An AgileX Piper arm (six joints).
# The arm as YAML. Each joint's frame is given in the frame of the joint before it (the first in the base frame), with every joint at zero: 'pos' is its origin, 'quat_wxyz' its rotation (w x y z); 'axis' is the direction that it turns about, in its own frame. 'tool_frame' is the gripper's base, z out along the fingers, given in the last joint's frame.
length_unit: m
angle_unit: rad
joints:
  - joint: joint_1
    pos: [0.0, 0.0, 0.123]
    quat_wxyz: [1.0, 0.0, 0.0, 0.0]
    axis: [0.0, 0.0, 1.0]
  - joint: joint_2
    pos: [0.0, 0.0, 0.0]
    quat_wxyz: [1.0, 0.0, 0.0, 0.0]
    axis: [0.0, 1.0, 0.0]
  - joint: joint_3
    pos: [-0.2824, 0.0, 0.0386]
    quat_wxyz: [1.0, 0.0, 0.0, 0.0]
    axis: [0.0, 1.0, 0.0]
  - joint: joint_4
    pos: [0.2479, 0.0, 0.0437]
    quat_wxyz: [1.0, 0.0, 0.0, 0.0]
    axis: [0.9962, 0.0, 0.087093]
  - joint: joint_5
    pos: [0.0, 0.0, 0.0]
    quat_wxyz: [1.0, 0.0, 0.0, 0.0]
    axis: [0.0, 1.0, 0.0]
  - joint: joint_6
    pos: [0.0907, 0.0, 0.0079]
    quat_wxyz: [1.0, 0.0, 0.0, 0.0]
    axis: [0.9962, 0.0, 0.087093]
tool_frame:
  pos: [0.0, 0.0, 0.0]
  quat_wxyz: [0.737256, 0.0, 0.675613, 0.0]
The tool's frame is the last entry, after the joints.
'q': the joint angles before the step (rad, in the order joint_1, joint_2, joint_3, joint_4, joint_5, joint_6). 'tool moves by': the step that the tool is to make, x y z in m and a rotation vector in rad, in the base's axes. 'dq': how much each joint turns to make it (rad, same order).
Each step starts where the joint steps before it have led.
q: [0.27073, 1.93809, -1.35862, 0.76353, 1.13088, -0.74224]
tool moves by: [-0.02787, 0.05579, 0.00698, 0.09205, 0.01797, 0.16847]
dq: [0.14798, 0.00403, -0.01212, 0.09307, 0.04044, -0.05135]
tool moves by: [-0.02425, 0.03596, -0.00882, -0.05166, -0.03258, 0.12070]
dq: [0.12502, 0.01431, -0.00087, -0.05535, -0.03635, 0.00915]
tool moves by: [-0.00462, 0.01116, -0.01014, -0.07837, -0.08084, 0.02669]
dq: [0.05231, 0.01179, -0.00053, -0.09901, -0.07842, 0.03336]
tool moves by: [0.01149, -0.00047, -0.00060, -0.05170, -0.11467, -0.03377]
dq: [0.00486, 0.00335, -0.02098, -0.09994, -0.08995, 0.04562]
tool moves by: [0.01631, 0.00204, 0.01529, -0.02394, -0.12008, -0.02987]
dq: [0.00017, 0.00035, -0.07267, -0.10091, -0.04561, 0.06028]
